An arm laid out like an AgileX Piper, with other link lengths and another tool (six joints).
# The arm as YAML. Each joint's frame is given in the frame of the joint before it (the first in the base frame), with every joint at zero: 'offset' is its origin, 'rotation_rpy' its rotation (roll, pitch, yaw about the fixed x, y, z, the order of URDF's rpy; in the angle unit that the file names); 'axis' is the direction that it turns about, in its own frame. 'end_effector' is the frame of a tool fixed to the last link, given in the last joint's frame.
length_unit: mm
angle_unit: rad
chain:
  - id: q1
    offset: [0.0, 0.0, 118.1]
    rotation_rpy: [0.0, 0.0, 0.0]
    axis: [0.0, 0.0, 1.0]
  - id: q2
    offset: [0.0, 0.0, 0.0]
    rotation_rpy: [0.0, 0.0, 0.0]
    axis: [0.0, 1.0, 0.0]
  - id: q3
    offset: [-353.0, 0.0, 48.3]
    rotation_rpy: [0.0, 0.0, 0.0]
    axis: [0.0, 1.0, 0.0]
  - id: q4
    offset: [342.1, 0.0, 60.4]
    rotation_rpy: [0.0, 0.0, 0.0]
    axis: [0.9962, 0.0, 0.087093]
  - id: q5
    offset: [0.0, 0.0, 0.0]
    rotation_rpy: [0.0, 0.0, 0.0]
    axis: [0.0, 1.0, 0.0]
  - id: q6
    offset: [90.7, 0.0, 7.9]
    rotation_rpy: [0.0, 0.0, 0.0]
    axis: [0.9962, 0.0, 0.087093]
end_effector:
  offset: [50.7, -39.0, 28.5]
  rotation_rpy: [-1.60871, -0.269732, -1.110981]
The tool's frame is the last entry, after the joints.
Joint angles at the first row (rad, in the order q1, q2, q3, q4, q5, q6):
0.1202, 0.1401, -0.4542, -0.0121, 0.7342, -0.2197
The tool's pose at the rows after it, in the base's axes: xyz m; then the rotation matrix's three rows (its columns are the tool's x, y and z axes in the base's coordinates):
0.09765 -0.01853 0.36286; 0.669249 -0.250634 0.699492; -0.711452 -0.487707 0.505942; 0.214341 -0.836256 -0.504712
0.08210 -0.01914 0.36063; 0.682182 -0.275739 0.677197; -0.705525 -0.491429 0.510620; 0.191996 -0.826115 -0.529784
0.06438 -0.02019 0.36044; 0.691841 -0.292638 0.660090; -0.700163 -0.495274 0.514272; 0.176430 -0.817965 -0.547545
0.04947 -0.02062 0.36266; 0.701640 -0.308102 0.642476; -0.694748 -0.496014 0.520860; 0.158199 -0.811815 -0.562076
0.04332 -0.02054 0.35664; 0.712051 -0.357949 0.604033; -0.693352 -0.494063 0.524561; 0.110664 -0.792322 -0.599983
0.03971 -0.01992 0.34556; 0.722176 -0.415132 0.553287; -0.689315 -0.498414 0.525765; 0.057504 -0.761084 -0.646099
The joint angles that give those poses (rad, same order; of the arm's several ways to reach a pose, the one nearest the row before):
0.1203, 0.0982, -0.4810, 0.0274, 0.8327, -0.2316
0.1202, 0.0562, -0.4998, 0.0360, 0.9287, -0.2356
0.1201, 0.0119, -0.5244, 0.0420, 1.0228, -0.2381
0.1202, -0.0143, -0.5556, 0.0509, 1.1037, -0.2381
0.1201, -0.0160, -0.5693, 0.0572, 1.1816, -0.2282
0.1202, -0.0160, -0.5688, 0.0638, 1.2578, -0.2235

